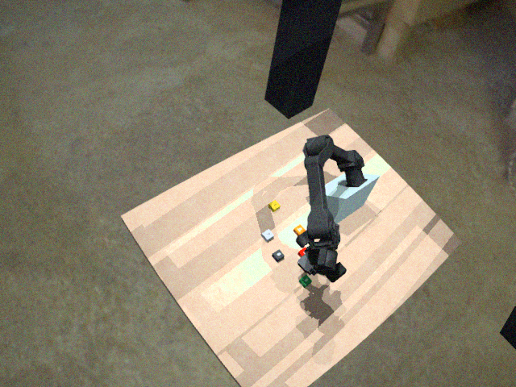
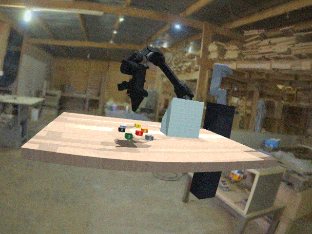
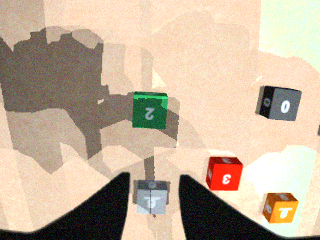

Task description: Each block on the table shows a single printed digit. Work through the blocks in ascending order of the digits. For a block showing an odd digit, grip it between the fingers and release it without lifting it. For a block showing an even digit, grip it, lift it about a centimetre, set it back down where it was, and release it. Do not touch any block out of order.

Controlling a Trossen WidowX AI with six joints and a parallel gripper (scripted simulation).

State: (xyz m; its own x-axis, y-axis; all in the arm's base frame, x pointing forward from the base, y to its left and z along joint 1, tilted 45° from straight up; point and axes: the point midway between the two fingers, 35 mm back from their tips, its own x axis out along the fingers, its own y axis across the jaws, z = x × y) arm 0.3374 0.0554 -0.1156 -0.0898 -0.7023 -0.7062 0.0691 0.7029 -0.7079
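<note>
My gripper tip is now 110 mm above the red block, 80 mm to the left of it and 60 mm past it. From my gripper tip the other things lie so: black block: 130 mm to the right, 110 mm below, 20 mm ahead; grey block: 110 mm below, 90 mm behind; green block: 110 mm below, 10 mm ahead.
</note>
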